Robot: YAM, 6 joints.
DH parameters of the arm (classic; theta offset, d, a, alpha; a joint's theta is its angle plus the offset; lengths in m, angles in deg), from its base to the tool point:
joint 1: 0 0.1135 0.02 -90
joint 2: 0 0 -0.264 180
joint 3: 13.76 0 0.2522 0
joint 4: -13.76 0 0.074 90
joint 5: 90 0 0 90
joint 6: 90 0.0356 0 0
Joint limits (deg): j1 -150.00..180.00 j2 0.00..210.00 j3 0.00..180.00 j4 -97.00..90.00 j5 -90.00..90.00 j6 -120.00..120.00
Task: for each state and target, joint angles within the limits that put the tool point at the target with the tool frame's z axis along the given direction. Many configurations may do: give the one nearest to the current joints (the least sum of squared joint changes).
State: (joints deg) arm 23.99 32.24 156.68 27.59 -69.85 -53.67
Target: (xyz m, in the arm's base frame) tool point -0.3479 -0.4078 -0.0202 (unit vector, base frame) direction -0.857 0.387 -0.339
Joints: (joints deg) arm 53.03 0.10 179.84 58.94 -66.61 -53.67
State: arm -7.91 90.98 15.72 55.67 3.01 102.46
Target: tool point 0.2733 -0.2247 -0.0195 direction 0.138 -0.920 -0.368
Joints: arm -35.57 141.14 46.52 65.00 41.89 102.46
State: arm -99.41 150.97 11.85 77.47 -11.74 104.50
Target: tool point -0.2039 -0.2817 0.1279 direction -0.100 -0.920 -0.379
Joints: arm -128.83 105.75 41.76 38.06 -29.93 104.50
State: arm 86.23 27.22 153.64 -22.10 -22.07 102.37
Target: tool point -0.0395 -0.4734 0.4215 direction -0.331 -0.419 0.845
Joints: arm 86.54 8.73 131.92 -5.78 -17.77 102.37
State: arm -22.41 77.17 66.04 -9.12 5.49 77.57
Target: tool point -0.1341 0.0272 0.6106 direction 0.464 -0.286 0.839
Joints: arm -13.94 35.19 111.05 -17.62 9.54 77.57
